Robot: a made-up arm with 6 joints. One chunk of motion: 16 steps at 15 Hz.
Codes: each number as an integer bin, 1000 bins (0 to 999) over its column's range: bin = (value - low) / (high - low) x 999, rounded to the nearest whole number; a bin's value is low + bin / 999 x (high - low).
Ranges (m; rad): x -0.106..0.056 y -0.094..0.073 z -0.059..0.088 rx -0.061..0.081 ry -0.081..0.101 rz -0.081..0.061
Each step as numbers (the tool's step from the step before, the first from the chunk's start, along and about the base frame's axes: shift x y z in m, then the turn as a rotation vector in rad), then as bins.
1 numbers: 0.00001 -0.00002 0.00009 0.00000 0.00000 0.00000
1 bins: 654 562 402 429 445 570
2 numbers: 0.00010 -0.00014 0.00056 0.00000 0.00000 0.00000
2 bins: 654 561 405 429 445 570
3 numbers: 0.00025 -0.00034 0.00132 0.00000 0.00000 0.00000
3 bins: 655 560 410 429 445 570
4 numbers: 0.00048 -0.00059 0.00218 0.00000 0.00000 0.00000
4 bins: 657 559 416 429 445 570
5 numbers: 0.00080 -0.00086 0.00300 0.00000 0.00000 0.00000
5 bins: 659 557 421 429 445 570
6 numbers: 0.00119 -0.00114 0.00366 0.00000 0.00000 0.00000
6 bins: 661 555 426 429 445 570
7 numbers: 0.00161 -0.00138 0.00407 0.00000 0.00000 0.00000
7 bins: 664 554 429 429 445 570
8 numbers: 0.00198 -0.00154 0.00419 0.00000 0.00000 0.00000
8 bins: 666 553 429 429 445 570
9 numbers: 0.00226 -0.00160 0.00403 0.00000 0.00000 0.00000
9 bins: 668 553 428 429 445 570
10 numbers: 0.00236 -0.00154 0.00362 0.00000 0.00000 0.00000
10 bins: 668 553 426 429 445 570
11 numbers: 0.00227 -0.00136 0.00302 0.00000 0.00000 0.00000
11 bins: 668 554 421 429 445 570
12 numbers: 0.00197 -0.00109 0.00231 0.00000 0.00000 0.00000
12 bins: 666 556 417 429 445 570
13 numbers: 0.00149 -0.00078 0.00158 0.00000 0.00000 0.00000
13 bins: 663 558 412 429 445 570
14 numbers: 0.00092 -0.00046 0.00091 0.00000 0.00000 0.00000
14 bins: 659 560 407 429 445 570
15 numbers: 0.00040 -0.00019 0.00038 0.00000 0.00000 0.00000
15 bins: 656 561 404 429 445 570
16 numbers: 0.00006 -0.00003 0.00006 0.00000 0.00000 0.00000
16 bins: 654 562 401 429 445 570
